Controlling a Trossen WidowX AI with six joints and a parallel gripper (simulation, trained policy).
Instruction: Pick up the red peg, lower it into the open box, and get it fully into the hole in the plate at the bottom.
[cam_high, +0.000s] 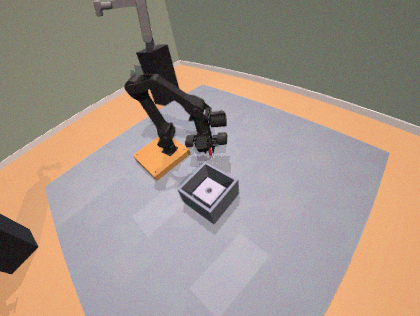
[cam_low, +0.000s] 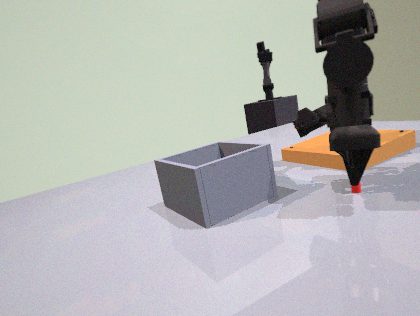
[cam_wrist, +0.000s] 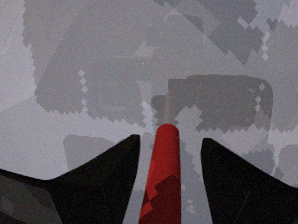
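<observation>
The red peg lies 2 cm above my gripper tip. The rest, counted from my gripper tip: grey box 20 cm to the right, 13 cm ahead, 1 cm above.
</observation>
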